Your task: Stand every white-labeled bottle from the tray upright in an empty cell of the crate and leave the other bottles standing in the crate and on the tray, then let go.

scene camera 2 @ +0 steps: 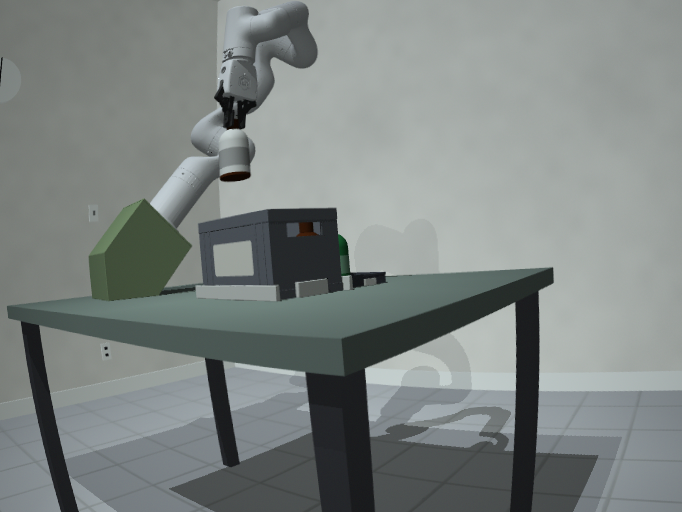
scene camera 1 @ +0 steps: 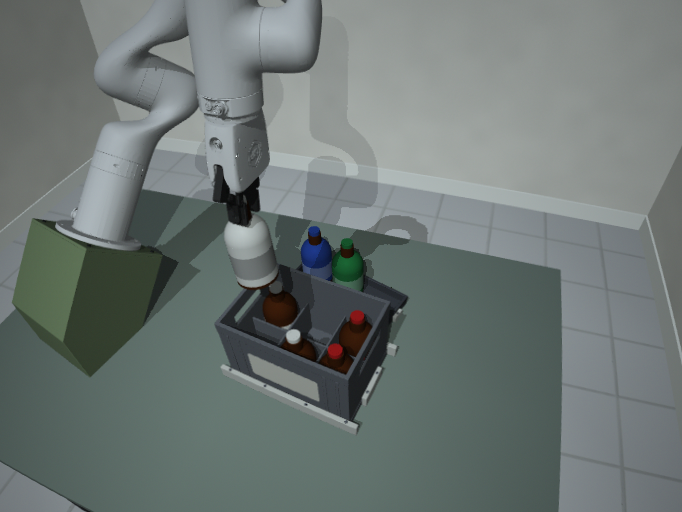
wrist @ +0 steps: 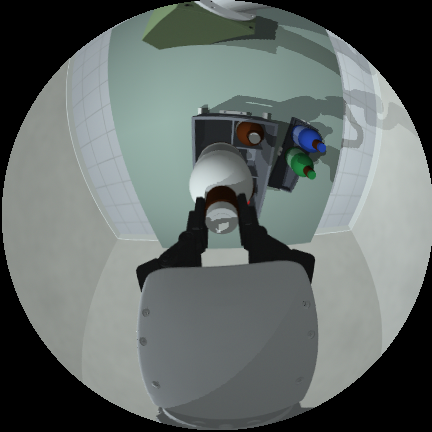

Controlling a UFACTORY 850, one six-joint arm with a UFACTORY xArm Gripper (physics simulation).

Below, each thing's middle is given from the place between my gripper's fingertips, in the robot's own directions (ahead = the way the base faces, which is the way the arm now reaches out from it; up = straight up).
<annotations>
My gripper is now 5 cm short of the crate rail (scene camera 1: 240, 377), 9 cm to the left of it and 38 cm above it. Also, from my hand: green bottle (scene camera 1: 347, 264): 10 cm ahead, 23 cm to the left, 31 cm below; blue bottle (scene camera 1: 316, 255): 2 cm ahead, 26 cm to the left, 31 cm below.
</annotations>
